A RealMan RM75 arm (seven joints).
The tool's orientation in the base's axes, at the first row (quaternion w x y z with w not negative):
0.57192, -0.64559, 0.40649, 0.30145
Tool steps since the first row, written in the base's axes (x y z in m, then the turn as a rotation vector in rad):
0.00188, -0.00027, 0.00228, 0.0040, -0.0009, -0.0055
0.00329, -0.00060, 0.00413, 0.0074, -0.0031, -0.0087
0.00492, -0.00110, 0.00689, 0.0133, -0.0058, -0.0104
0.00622, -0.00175, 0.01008, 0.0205, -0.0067, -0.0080
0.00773, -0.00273, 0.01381, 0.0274, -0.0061, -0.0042
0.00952, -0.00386, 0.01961, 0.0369, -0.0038, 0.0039
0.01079, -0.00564, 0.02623, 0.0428, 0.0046, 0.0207
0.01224, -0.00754, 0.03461, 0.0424, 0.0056, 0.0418
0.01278, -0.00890, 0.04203, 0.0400, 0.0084, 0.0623
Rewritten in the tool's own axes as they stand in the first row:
-0.00098, -0.00276, -0.00050, 0.0068, -0.0008, 0.0003
-0.00182, -0.00489, -0.00102, 0.0116, -0.0021, -0.0011
-0.00329, -0.00766, -0.00184, 0.0164, -0.0063, -0.0030
-0.00526, -0.01036, -0.00290, 0.0180, -0.0138, -0.0037
-0.00753, -0.01349, -0.00437, 0.0181, -0.0217, -0.0032
-0.01141, -0.01790, -0.00629, 0.0154, -0.0340, -0.0016
-0.01613, -0.02224, -0.00903, 0.0024, -0.0475, 0.0044
-0.02224, -0.02761, -0.01217, -0.0160, -0.0576, 0.0019
-0.02807, -0.03172, -0.01468, -0.0352, -0.0657, 0.0011

